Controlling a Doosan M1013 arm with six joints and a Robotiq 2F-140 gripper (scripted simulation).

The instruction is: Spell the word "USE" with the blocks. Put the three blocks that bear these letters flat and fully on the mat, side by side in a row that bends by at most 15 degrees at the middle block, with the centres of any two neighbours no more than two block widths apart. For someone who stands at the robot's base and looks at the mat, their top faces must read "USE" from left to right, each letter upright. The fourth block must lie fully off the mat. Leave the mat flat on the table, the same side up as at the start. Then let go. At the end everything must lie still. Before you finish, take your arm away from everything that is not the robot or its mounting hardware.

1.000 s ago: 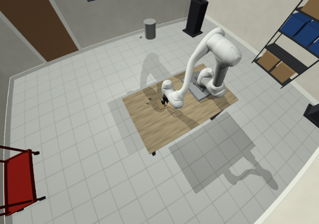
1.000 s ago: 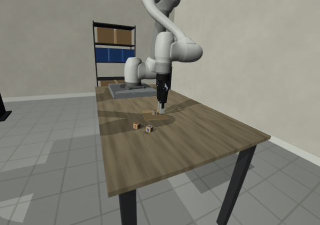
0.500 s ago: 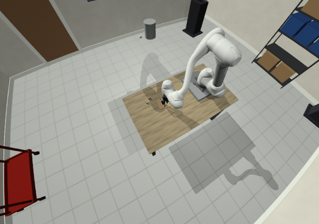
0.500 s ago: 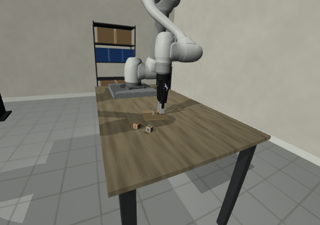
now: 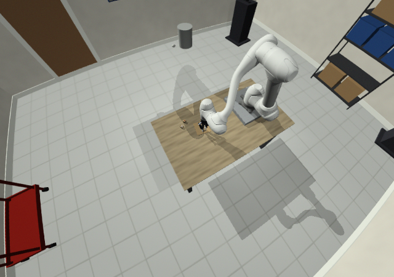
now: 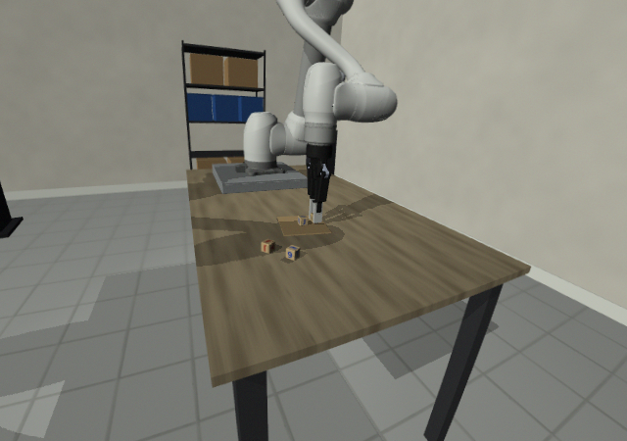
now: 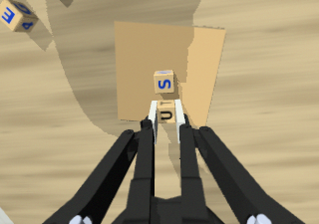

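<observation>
My hand is 4 cm to the left of the tan mat, 4 cm above it and 1 cm past it.
</observation>
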